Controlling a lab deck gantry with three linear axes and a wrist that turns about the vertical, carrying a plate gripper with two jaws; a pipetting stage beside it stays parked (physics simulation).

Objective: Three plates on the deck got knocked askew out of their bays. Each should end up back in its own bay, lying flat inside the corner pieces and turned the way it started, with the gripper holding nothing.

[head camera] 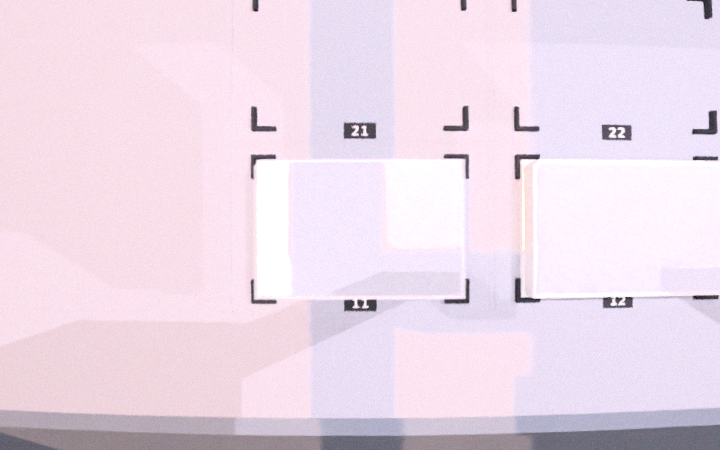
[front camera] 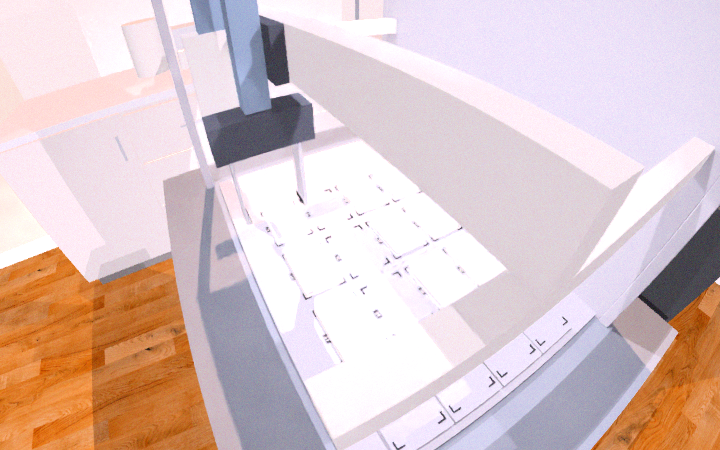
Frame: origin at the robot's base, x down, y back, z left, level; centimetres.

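Seen in the pictures: gripper, fingertip midpoint: (front camera: pixel 275 208); robot's base, link origin: (head camera: pixel 257 298) (front camera: pixel 261 213).
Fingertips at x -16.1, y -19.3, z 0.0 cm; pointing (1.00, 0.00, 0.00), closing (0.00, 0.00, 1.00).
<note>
Offsets run from my fingertips to a thing's middle. "spot": to the spot under its first point. Level surfaces: height alone.
My gripper (front camera: pixel 276 212) is open and empty above the far left corner of the deck in the front view. Its two thin jaws hang apart under a dark block; they do not show in the head view. A white plate {dx +15.4, dy +13.0, dz +4.3 cm} (head camera: pixel 339 222) (front camera: pixel 286 223) lies flat and square inside the four corner pieces of bay 11. Another white plate {dx +15.4, dy -3.5, dz +4.3 cm} (head camera: pixel 615 222) (front camera: pixel 313 270) sits square in bay 12, its right end cut off in the head view. A pale plate {dx +15.4, dy -19.9, dz +4.3 cm} (front camera: pixel 353 321) in bay 13 is washed out by glare. Further white plates {dx +15.4, dy -3.5, dz +25.7 cm} (front camera: pixel 399 230) stand farther right; glare hides their exact seating.
The deck {dx +16.1 cm} (head camera: pixel 132 238) carries dark corner pieces and number labels. Bays 21 {spot: dx +16.1, dy +13.0, dz +10.3 cm} (head camera: pixel 359 131) and 22 {spot: dx +16.1, dy -3.4, dz +10.4 cm} (head camera: pixel 615 132) adjoin the row of plates. A broad beige beam (front camera: pixel 451 159) crosses above the deck and hides part of it. A thin upright post (front camera: pixel 183 95) stands at the left.
</note>
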